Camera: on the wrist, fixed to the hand. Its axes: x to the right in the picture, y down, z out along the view.
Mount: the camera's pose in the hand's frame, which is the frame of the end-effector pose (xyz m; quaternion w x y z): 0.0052 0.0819 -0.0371 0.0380 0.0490 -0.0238 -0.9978
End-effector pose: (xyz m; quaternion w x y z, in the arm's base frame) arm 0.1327 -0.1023 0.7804 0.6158 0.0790 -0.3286 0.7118
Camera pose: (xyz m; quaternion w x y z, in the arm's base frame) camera 0.0663 -0.0792 0.7241 0.7219 0.3780 0.0866 -0.5731
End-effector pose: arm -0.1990 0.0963 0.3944 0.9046 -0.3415 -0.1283 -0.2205
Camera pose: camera -0.1516 0.1245 0.3232 0.1720 -0.1541 0.3780 0.8966
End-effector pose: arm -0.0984 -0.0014 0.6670 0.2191 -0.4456 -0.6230 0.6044
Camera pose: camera -0.0471 0.0131 0.5944 0.6184 0.6298 -0.4439 -0.1545
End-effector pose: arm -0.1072 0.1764 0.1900 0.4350 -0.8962 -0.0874 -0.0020
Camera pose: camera -0.0864 0.0986 0.1496 0.0564 0.0744 -0.9080 -0.4085
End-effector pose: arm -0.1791 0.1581 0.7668 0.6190 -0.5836 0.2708 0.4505
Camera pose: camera -0.2413 0.1164 0.7167 0.5081 -0.2513 -0.5647 -0.5999
